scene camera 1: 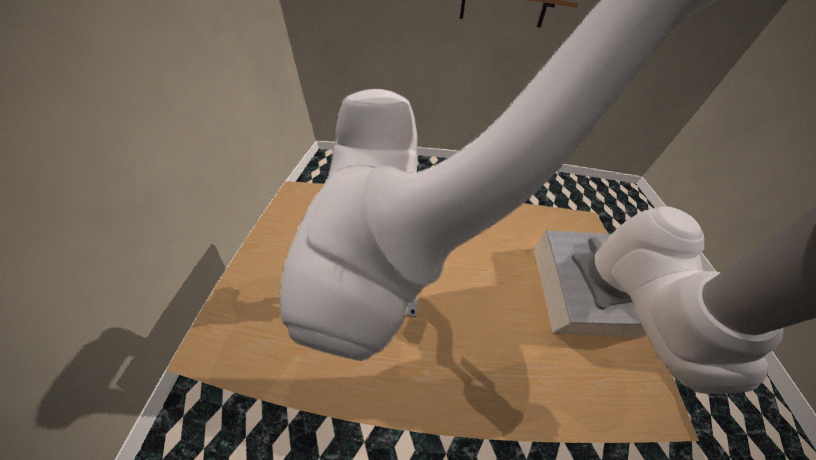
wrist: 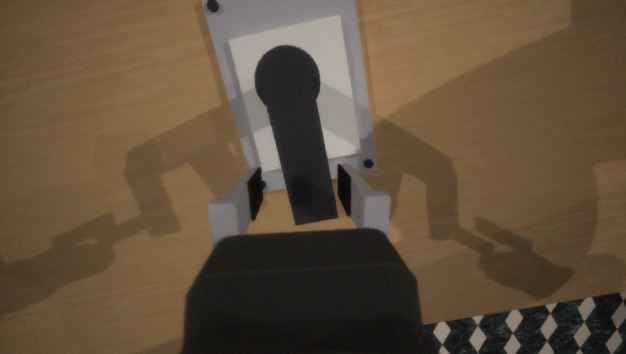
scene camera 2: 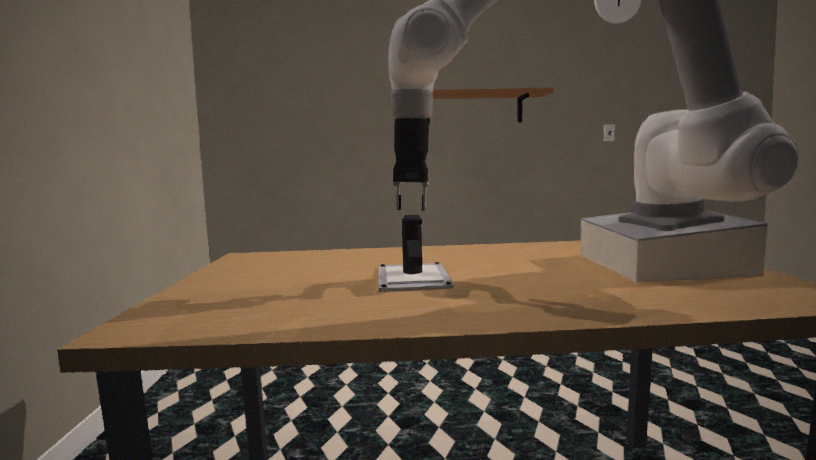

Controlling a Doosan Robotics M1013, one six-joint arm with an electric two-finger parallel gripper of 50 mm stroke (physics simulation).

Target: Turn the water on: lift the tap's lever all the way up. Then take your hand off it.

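Places are measured from the arm's base along level axes (x right, y back, z down), in millimetres.
Pixels of known places: gripper, fingertip midpoint: (wrist: 300, 181) (scene camera 2: 411, 210); arm's base at its link origin: (scene camera 1: 608, 277) (scene camera 2: 669, 221).
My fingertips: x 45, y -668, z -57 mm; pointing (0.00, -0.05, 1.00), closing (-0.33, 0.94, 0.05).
Note:
Ahead of a thing's pixels: the offset from my fingertips to its top centre. "*": to the spot under its first point. Level surfaces: height alone.
A black tap {* dx +7, dy +3, dz +84 mm} (scene camera 2: 412, 245) (wrist: 287, 75) stands upright on a white pad {* dx +91, dy +70, dz +160 mm} (wrist: 332, 50) on a grey base plate {dx +64, dy +15, dz +162 mm} (scene camera 2: 383, 278) (wrist: 282, 14). In the wrist view its round top shows, with a straight black bar {dx +23, dy +8, dz +18 mm} (wrist: 302, 155) running from it towards the gripper. The lever's tilt is hard to tell from these views. My gripper (scene camera 2: 411, 206) (wrist: 300, 181) is open and empty, pointing down. Its fingertips are a little above the tap's top in scene camera 2, apart from it. In scene camera 1 the arm hides the tap and gripper; a corner of the base plate (scene camera 1: 411, 309) shows.
The wooden table {dz +174 mm} (scene camera 1: 577, 394) (scene camera 2: 228, 337) (wrist: 100, 50) bears the base plate. The robot's base block (scene camera 1: 562, 274) (scene camera 2: 608, 251) stands on the table to the right of the tap. A wall shelf (scene camera 2: 491, 93) is behind. Arm shadows cross the table.

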